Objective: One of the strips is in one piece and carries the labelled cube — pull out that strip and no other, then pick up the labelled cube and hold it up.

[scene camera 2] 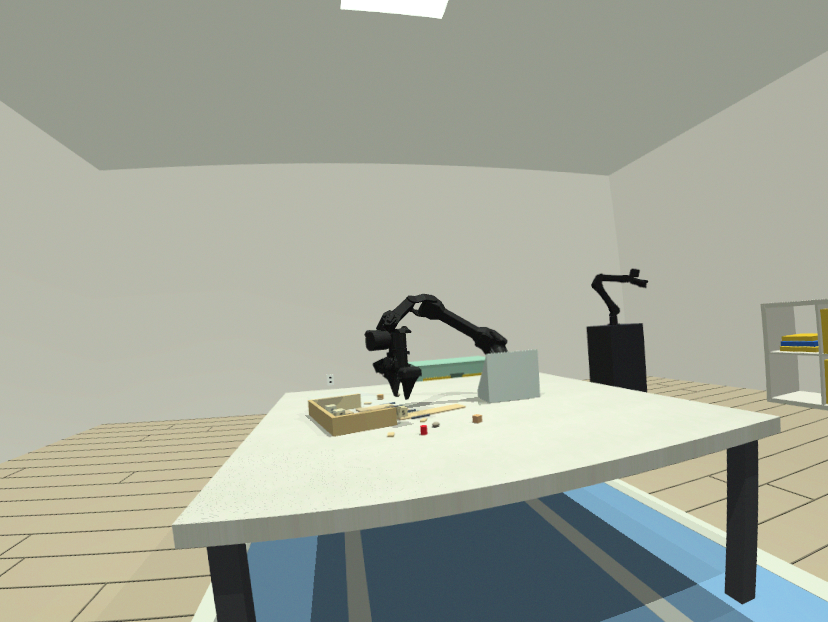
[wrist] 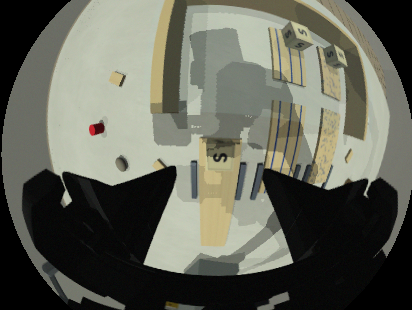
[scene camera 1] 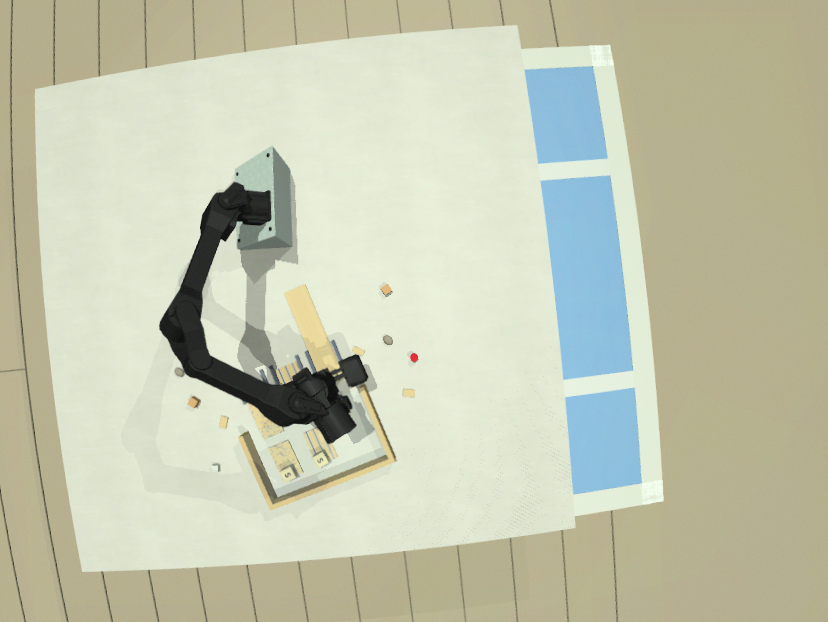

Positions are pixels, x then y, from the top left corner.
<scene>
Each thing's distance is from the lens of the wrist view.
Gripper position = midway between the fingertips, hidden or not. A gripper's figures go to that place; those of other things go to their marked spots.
gripper (wrist: 220, 172): 10 cm
tan strip (wrist: 217, 189): 18 cm
cube (wrist: 219, 152): 12 cm
The marked spots on the cube and the tan strip are 7 cm apart.
</scene>
